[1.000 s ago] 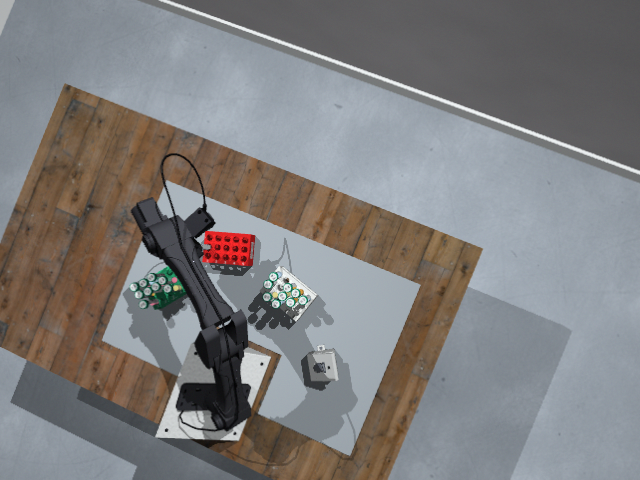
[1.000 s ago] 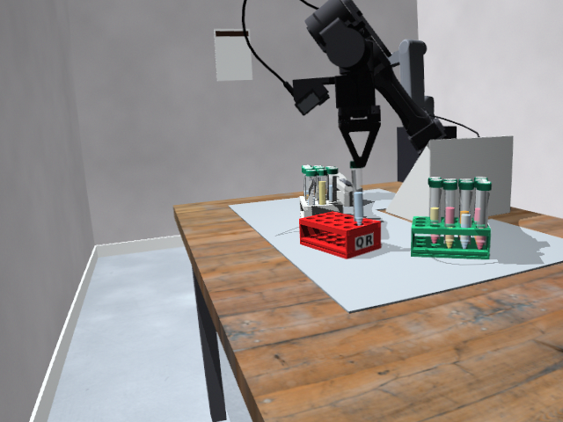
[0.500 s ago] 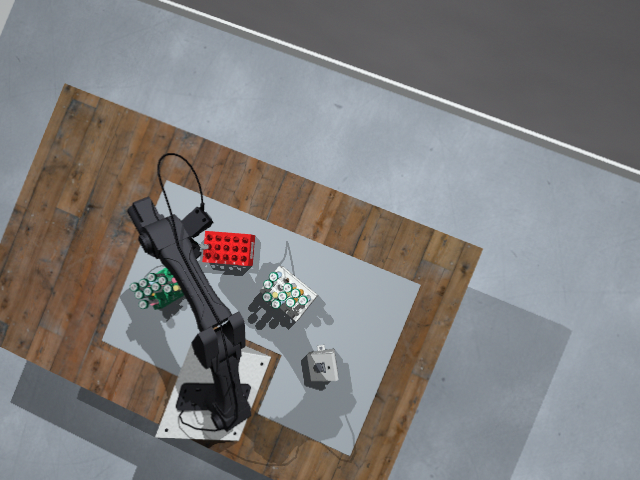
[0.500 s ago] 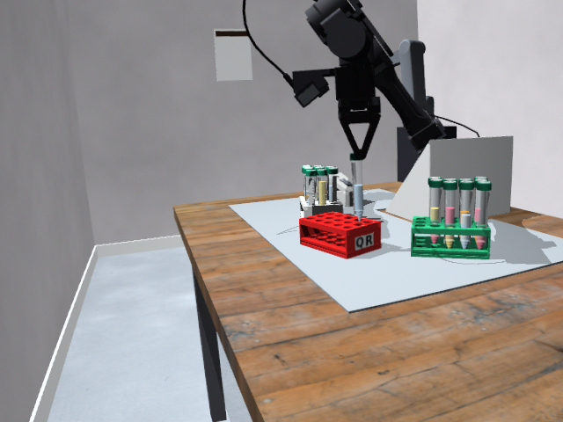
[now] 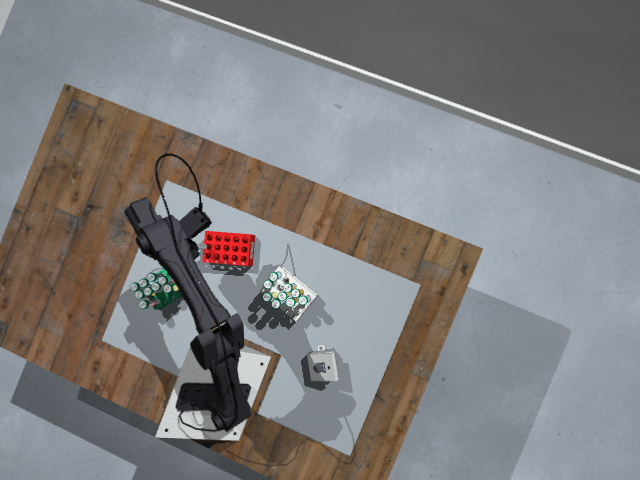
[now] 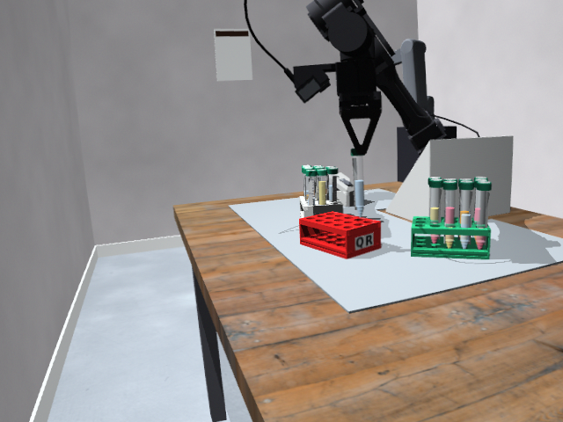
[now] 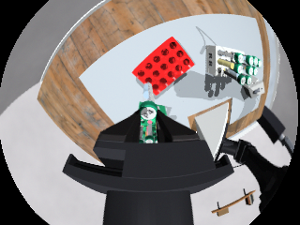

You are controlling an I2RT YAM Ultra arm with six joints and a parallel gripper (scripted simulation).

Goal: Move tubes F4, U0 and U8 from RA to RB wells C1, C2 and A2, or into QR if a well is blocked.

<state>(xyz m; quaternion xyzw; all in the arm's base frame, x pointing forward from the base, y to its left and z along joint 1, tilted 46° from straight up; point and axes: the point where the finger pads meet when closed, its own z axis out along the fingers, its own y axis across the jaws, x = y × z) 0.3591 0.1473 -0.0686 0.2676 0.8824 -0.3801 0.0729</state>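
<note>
Right now my hand is 10 mm short of the tube and 60 mm above it. The rest, counted from my hand: red rack QR (20 mm ahead, 50 mm to the right, 150 mm below); tube with yellow filling (30 mm behind, 210 mm to the right, 110 mm below); white rack RB (50 mm behind, 250 mm to the right, 150 mm below).
</note>
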